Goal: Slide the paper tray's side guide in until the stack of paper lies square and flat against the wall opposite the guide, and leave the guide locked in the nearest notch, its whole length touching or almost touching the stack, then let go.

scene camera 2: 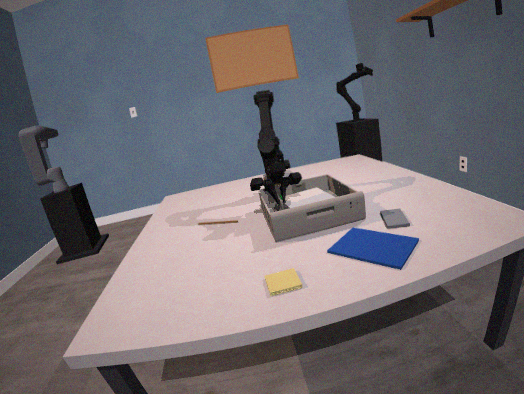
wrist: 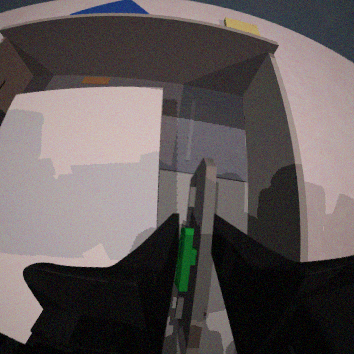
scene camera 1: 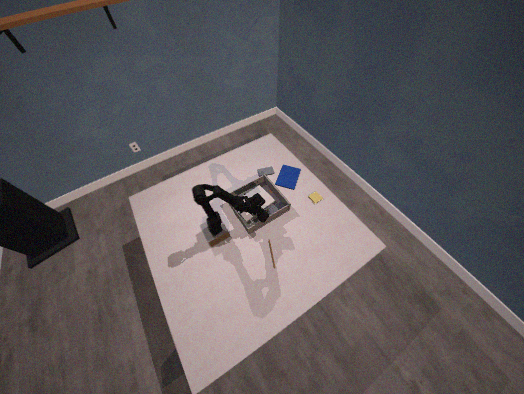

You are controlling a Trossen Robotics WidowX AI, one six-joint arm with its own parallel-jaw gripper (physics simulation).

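Where they show: gripper, fingertip midpoint: (wrist: 192,219) (scene camera 1: 263,211); arm's base, origin of the base link: (scene camera 1: 215,229).
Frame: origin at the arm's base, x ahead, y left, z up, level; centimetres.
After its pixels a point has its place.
Observation:
The grey tray (scene camera 1: 278,214) @(x 38.5, y -15.9, z -5.4 cm) (scene camera 2: 345,210) @(x 51.1, y 5.9, z -3.3 cm) (wrist: 293,145) @(x 35.6, y -15.3, z 0.1 cm) stands on the table. The white paper stack (scene camera 2: 310,196) @(x 27.8, y 4.3, z -4.2 cm) (wrist: 100,120) @(x 39.9, y -1.0, z -4.2 cm) lies inside it, on the left in the wrist view; its far left part is cut off there, so its contact with the opposite wall cannot be told. The upright grey side guide (wrist: 207,200) @(x 32.2, y -9.1, z -0.4 cm) with its green latch (wrist: 186,260) @(x 29.3, y -7.9, z -0.1 cm) stands right of the stack, a strip of tray floor between them. My gripper (scene camera 2: 281,204) @(x 31.3, y -8.7, z -2.3 cm) (wrist: 192,219) @(x 31.3, y -8.7, z -2.3 cm) is shut on the guide, one finger on the latch side. The notches are not clearly visible.
A blue folder (scene camera 1: 288,177) @(x 67.4, y 3.3, z -7.5 cm) (scene camera 2: 374,247) @(x 69.6, y 3.4, z -7.5 cm), a yellow note pad (scene camera 1: 315,197) @(x 68.7, y -22.7, z -7.3 cm) (scene camera 2: 283,282) @(x 70.2, y -22.8, z -7.3 cm) and a grey flat box (scene camera 1: 266,171) @(x 58.7, y 19.1, z -7.3 cm) (scene camera 2: 394,218) @(x 59.7, y 18.8, z -7.3 cm) lie outside the tray. A brown pencil (scene camera 1: 271,254) @(x 17.7, y -32.7, z -7.7 cm) (scene camera 2: 218,222) @(x 18.4, y -31.6, z -7.8 cm) lies beside it. The tray walls rise around the fingers.

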